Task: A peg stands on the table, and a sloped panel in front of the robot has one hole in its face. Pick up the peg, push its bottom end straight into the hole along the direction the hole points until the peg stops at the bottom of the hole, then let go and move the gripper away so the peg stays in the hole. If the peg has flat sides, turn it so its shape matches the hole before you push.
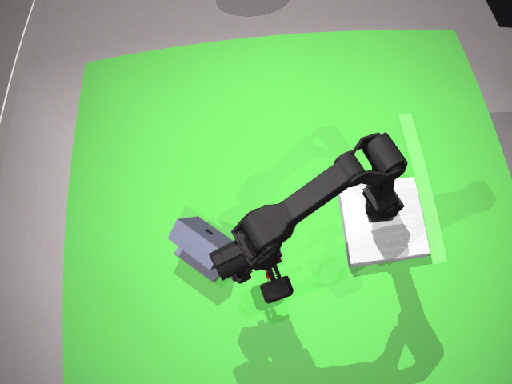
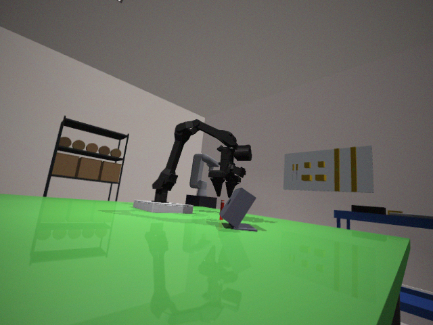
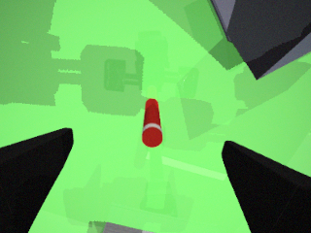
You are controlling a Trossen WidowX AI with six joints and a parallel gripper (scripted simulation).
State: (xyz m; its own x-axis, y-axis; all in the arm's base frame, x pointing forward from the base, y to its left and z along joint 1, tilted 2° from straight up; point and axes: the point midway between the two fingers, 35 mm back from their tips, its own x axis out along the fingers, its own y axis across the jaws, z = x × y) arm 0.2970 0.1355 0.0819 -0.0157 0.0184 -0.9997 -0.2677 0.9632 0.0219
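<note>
Right now the round red peg is 40 mm below my gripper tip. From my gripper tip the other things lie so: grey sloped panel (140 mm ahead, 80 mm to the right, 30 mm below).
</note>
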